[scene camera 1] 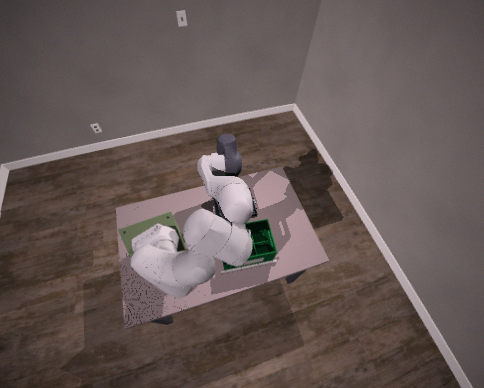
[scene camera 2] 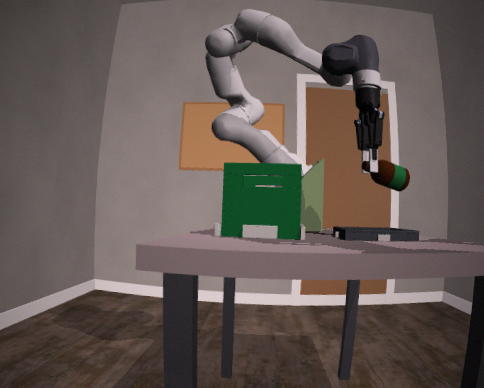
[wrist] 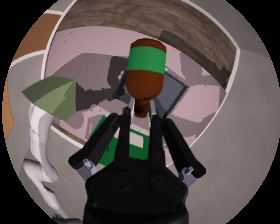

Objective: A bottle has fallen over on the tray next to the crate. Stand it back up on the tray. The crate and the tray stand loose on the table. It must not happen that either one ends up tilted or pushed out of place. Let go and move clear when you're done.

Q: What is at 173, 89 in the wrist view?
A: A dark tray.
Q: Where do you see a brown bottle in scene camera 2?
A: At 390, 175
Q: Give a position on a green crate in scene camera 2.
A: At 273, 206
